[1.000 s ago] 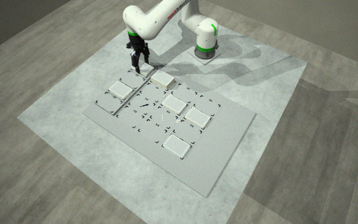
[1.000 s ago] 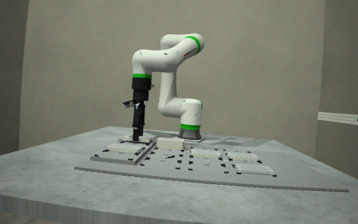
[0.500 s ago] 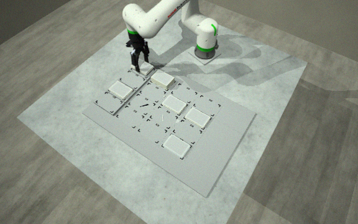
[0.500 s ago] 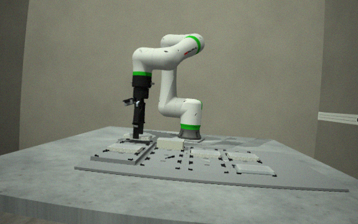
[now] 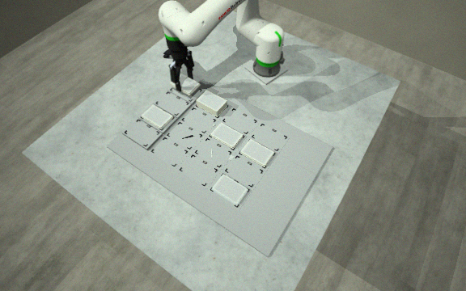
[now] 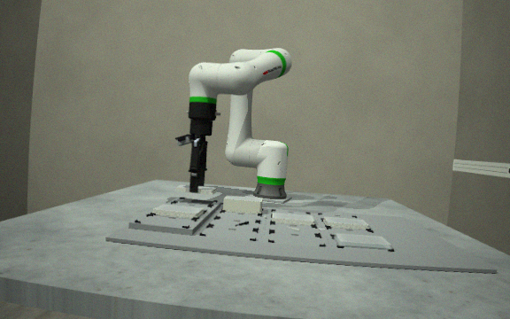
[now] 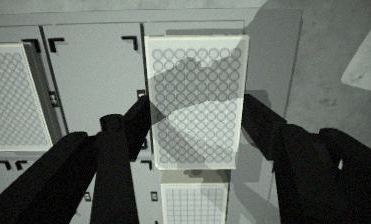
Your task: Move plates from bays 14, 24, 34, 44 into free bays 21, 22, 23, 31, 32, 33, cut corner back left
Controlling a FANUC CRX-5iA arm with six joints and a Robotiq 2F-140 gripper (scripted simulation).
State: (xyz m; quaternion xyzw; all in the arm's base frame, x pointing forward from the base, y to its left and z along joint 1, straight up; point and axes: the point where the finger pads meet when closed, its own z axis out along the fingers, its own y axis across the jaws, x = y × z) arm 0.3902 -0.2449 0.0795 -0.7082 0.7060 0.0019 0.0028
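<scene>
Now: hand 16 cm to the right of the sealed deep-well block and 6 cm above it. Also, from my hand: plate 49 cm to the left, 32 cm ahead, 7 cm below; then white tip 33 cm to the left, 22 cm ahead, 8 cm below; then thin black stick 21 cm ahead, 18 cm to the left, 8 cm below.
</scene>
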